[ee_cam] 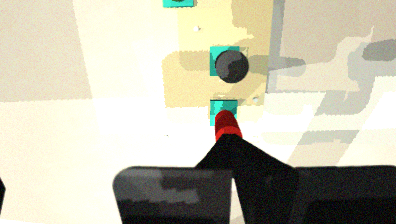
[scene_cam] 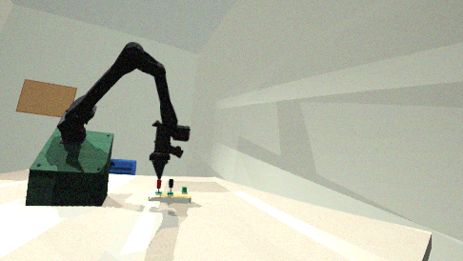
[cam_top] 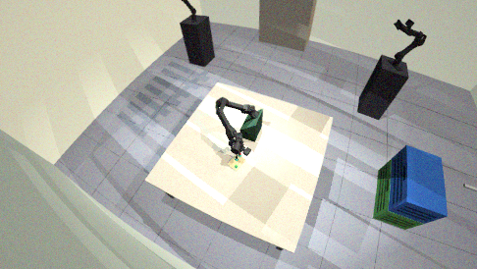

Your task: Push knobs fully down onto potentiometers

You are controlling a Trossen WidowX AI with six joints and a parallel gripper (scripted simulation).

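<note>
Right now my gripper tip is 2 cm above the red knob. From my gripper tip the other things lie so: black knob (4 cm ahead, 1 cm to the right, 2 cm below).
</note>
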